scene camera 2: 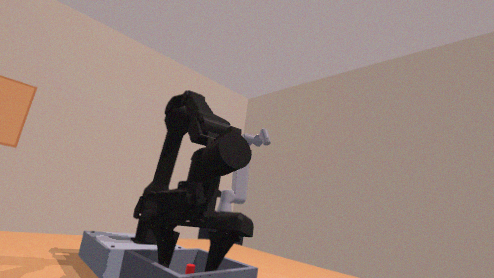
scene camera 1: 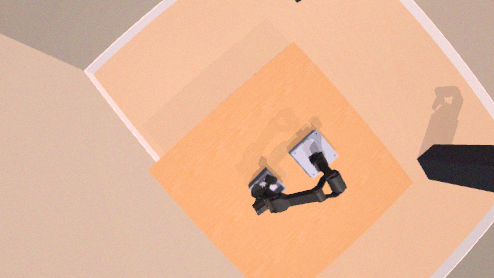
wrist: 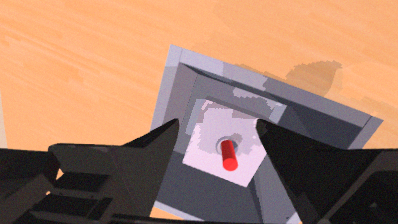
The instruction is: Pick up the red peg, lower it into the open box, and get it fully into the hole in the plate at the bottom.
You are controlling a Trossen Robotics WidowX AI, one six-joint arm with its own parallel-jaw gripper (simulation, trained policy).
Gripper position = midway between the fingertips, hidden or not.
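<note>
The wrist view gives me a grey box (wrist: 188, 77), and with it a plate (wrist: 218, 120) and my gripper (wrist: 217, 122). In scene camera 2, the plate is out of frame.
</note>
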